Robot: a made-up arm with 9 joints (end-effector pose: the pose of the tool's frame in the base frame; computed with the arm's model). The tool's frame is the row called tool. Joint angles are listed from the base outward.
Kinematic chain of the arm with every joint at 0, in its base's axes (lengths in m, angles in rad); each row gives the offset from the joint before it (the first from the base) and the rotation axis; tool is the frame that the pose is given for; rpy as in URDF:
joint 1: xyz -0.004 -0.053 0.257 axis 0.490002 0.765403 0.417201
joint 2: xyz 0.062 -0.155 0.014 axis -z
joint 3: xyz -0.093 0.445 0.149 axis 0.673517 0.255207 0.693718
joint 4: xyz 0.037 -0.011 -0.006 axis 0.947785 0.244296 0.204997
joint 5: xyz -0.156 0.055 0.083 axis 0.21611 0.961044 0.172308
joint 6: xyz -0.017 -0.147 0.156 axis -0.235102 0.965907 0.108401
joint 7: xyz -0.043 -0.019 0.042 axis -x
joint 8: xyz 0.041 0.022 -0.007 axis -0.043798 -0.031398 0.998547
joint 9: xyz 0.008 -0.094 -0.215 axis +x
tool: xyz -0.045 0.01 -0.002 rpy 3.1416 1.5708 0
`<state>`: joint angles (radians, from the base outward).
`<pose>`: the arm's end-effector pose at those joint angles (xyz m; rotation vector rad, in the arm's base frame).
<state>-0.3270 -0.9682 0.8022 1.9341 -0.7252 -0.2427 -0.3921 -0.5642 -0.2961</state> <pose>-0.3049 -0.1103 0.2491 0.4144 -0.7902 2.2967</pose>
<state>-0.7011 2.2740 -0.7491 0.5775 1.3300 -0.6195 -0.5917 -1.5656 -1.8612</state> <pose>0.2121 -0.3723 0.9043 -0.1861 -0.7764 0.9305</pose>
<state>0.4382 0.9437 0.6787 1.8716 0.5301 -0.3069 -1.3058 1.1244 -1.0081</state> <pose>0.3885 -0.0129 0.2424 -0.4533 -0.7334 -0.0875</pose>
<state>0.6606 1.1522 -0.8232 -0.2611 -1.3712 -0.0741 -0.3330 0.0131 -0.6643</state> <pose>0.3730 0.2904 0.3550 0.9903 -1.6763 -0.5211</pose>
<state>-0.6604 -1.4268 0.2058 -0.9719 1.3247 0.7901 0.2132 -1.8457 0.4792</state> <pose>-0.6629 -0.1488 0.4282 1.6907 -1.9143 -0.2372</pose>
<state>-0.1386 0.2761 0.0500 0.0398 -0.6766 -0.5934 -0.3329 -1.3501 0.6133</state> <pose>-0.0371 0.3119 0.4699 -1.5834 -0.4005 -0.2689</pose>
